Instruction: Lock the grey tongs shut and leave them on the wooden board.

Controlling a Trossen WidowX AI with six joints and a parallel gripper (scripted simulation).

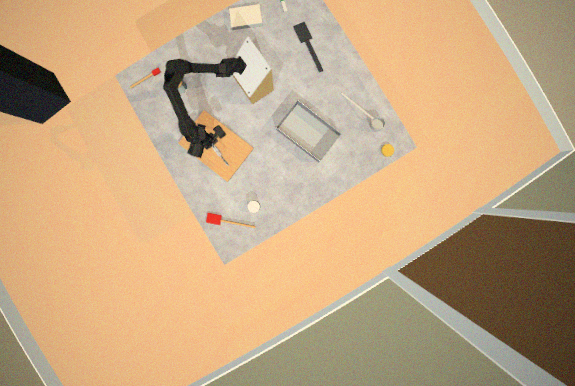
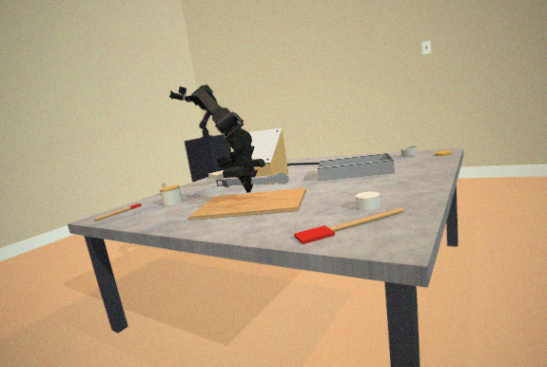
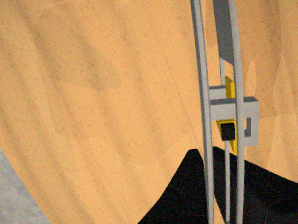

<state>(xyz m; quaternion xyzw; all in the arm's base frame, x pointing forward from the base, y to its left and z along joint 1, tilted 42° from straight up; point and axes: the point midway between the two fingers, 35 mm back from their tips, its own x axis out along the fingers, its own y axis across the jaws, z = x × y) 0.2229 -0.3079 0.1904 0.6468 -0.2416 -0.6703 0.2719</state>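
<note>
Right now the yellow piece is 3 cm behind my gripper tip and 4 cm above it. From my gripper tip the other things lie so: cork-lidded jar (41 cm behind, 2 cm to the left, 1 cm below); then white cup (41 cm ahead, 1 cm to the right, 3 cm below); then wooden board (4 cm below).
</note>
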